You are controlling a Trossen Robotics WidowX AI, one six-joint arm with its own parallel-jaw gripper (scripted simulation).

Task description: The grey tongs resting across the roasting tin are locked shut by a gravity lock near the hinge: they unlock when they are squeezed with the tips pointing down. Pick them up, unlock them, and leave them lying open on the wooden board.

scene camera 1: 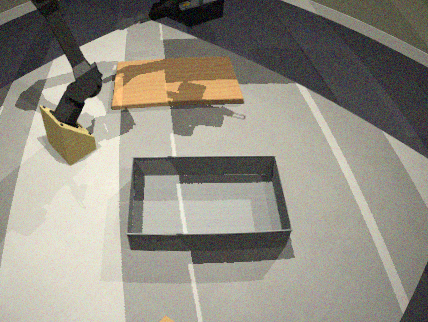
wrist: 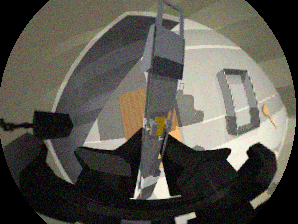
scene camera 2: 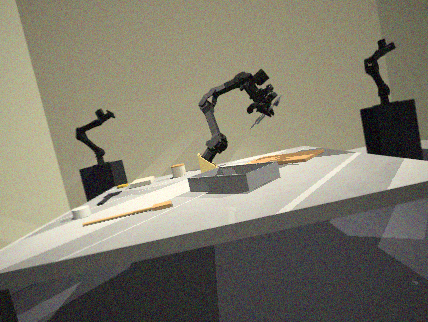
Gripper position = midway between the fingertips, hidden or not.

I see my gripper (wrist: 150, 130), a grey roasting tin (scene camera 1: 176, 203) and a wooden board (scene camera 1: 190, 80).
The grey roasting tin shows as well in the wrist view (wrist: 242, 110). The wooden board shows as well in the wrist view (wrist: 132, 111).
